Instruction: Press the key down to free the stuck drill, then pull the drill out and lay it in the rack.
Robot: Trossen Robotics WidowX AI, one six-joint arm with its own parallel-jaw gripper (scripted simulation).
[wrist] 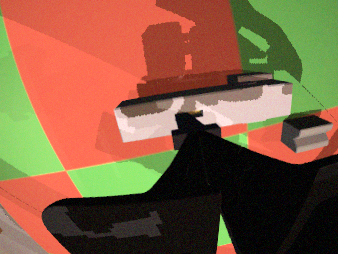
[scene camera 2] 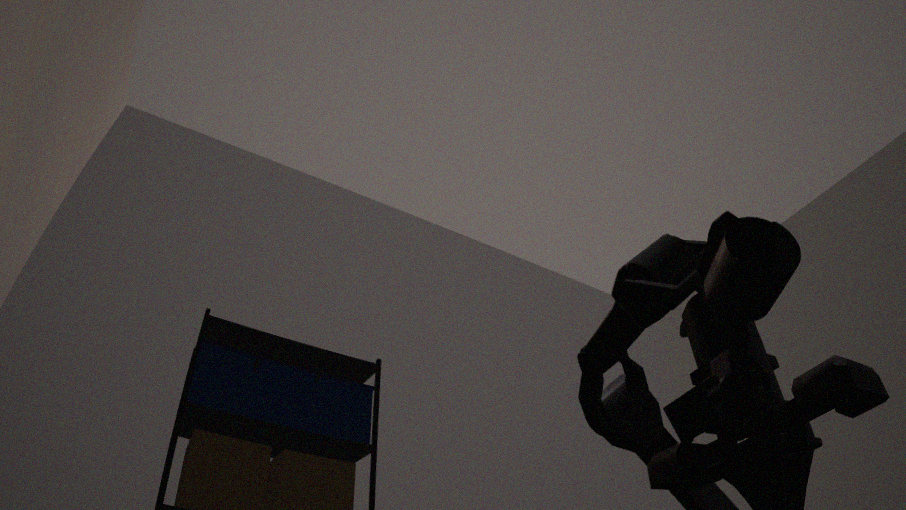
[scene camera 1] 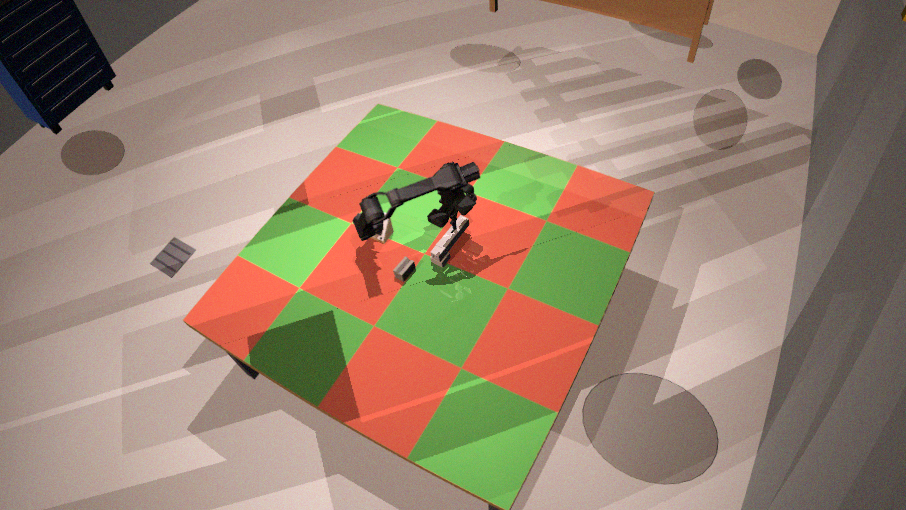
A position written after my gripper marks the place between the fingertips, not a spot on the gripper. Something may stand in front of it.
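My gripper (scene camera 1: 453, 219), also in wrist view (wrist: 195, 138). Small grey block (wrist: 303, 134), in sight.
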